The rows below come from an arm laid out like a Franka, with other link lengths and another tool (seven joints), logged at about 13 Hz.
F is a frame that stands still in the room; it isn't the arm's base.
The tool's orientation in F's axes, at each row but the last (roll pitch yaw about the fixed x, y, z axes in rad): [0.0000 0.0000 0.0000]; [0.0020 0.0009 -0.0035]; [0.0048 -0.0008 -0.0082]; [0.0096 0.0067 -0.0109]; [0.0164 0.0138 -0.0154]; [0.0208 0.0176 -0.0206]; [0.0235 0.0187 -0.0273]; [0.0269 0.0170 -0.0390]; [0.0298 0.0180 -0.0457]
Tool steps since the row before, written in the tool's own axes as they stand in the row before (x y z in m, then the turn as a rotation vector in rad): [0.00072 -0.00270 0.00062 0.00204 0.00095 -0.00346]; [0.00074 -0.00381 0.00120 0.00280 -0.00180 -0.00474]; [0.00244 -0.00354 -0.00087 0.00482 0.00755 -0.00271]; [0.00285 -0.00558 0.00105 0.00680 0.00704 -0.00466]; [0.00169 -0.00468 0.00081 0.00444 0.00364 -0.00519]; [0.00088 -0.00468 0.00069 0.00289 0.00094 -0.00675]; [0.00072 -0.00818 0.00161 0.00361 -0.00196 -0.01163]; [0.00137 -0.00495 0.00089 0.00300 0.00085 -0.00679]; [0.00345 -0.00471 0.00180 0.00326 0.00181 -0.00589]
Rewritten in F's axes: [0.00072 -0.00270 0.00062 0.00204 0.00095 -0.00346]; [0.00073 -0.00381 0.00119 0.00279 -0.00180 -0.00475]; [0.00241 -0.00356 -0.00089 0.00488 0.00752 -0.00267]; [0.00280 -0.00562 0.00098 0.00685 0.00701 -0.00464]; [0.00163 -0.00472 0.00071 0.00443 0.00366 -0.00519]; [0.00079 -0.00471 0.00058 0.00279 0.00102 -0.00678]; [0.00052 -0.00823 0.00140 0.00334 -0.00178 -0.01174]; [0.00119 -0.00502 0.00073 0.00292 0.00092 -0.00681]; [0.00326 -0.00492 0.00160 0.00324 0.00184 -0.00589]
